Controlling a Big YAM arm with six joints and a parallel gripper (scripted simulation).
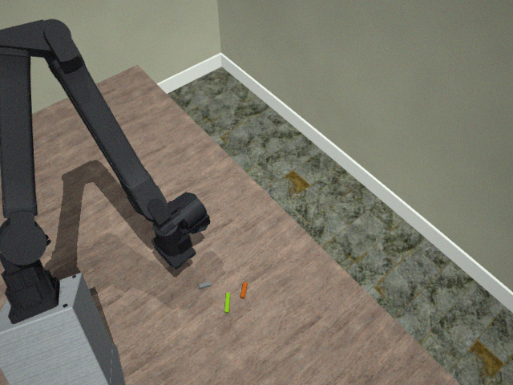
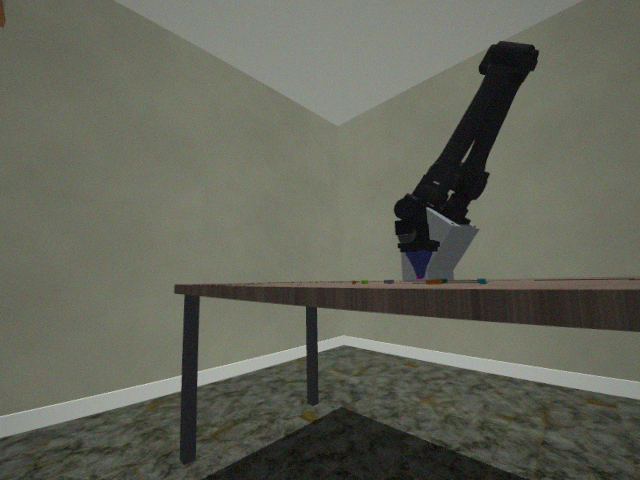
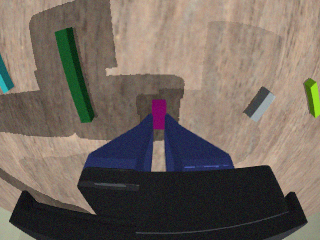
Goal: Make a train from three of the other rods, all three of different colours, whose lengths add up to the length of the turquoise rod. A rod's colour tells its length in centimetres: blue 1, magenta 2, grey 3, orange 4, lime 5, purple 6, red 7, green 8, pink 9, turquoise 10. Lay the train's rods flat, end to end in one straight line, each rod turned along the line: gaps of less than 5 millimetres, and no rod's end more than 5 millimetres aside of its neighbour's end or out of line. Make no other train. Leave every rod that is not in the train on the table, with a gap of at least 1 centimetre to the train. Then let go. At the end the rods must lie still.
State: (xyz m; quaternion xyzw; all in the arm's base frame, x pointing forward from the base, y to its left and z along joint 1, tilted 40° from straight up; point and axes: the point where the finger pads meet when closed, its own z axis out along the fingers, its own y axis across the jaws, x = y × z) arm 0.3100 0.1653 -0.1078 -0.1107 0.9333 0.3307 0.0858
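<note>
Right now the magenta rod is 1 cm ahead of my hand and 1 cm below it. From my hand the other things lie so: lime rod 7 cm ahead, 16 cm to the right, 2 cm below; grey rod 4 cm ahead, 9 cm to the right, 2 cm below; green rod 2 cm ahead, 7 cm to the left, 2 cm below.
</note>
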